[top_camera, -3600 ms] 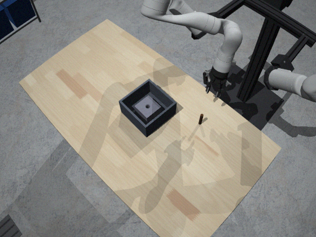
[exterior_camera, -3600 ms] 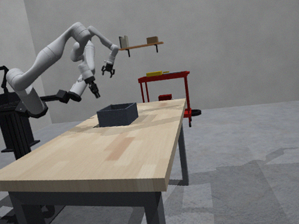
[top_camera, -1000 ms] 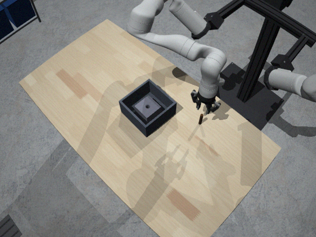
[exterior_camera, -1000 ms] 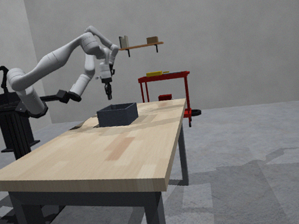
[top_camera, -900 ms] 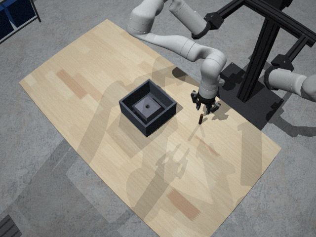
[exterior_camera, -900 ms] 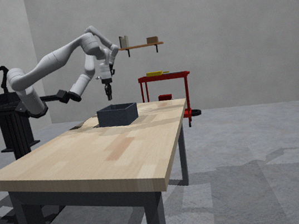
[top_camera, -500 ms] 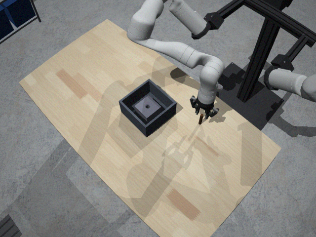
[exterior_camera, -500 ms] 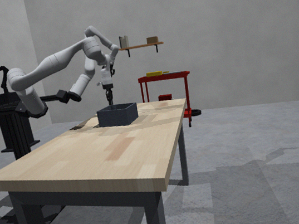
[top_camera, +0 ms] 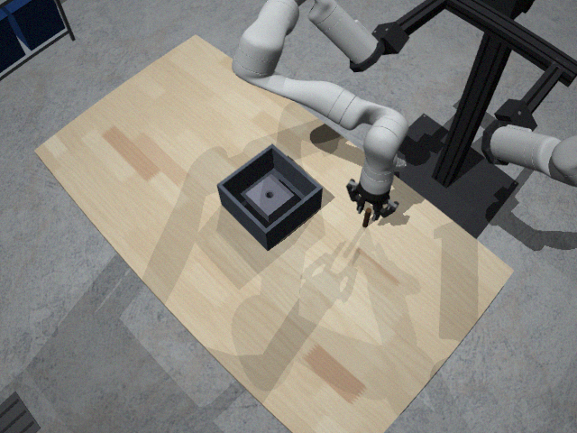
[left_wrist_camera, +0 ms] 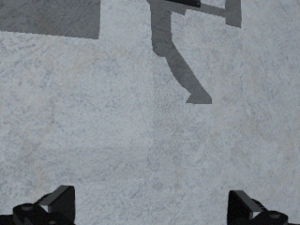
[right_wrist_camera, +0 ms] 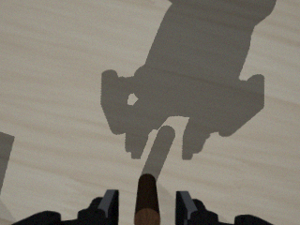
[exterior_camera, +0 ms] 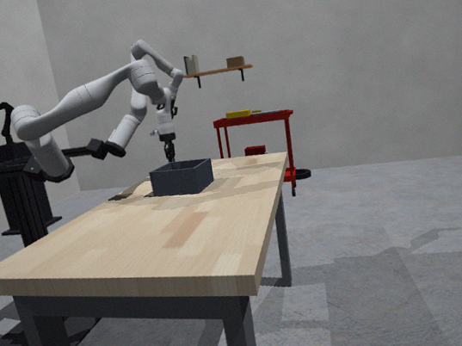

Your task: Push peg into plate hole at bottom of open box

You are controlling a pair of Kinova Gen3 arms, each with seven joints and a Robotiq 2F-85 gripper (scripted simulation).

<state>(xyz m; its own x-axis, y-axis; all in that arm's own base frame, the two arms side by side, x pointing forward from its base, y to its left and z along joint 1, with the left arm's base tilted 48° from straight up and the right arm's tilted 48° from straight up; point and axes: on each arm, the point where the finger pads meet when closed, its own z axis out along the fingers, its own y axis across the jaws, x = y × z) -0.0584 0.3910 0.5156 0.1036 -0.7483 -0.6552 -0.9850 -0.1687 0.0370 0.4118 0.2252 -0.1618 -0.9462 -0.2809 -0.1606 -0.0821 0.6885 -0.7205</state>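
The brown peg is 3 cm below my right hand. From my right hand the other things lie so: dark box: 12 cm ahead, 22 cm to the right, 5 cm below; then grey plate: 12 cm ahead, 22 cm to the right, 3 cm below.
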